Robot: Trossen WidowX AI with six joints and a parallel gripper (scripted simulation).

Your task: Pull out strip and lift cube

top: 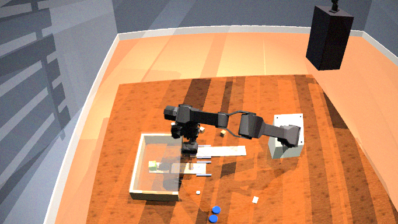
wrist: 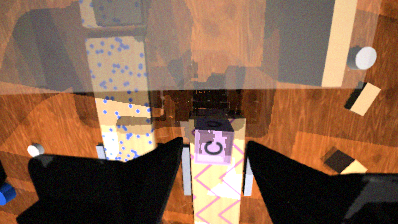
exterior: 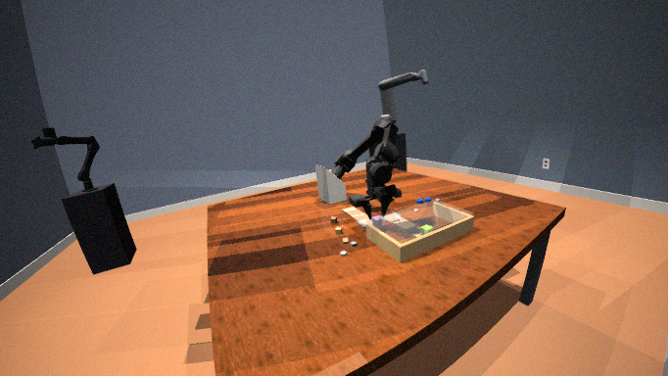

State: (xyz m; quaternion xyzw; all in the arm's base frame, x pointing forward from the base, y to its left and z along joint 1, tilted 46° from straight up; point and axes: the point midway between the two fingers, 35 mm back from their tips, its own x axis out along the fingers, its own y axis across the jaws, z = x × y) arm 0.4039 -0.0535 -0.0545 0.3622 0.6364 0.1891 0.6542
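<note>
My gripper tip is now 110 mm past the zigzag strip, 10 mm to the right of it and 30 mm above it. From my gripper tip the other things lie so: grey peg: 10 mm ahead, 210 mm to the left, 30 mm below.
</note>
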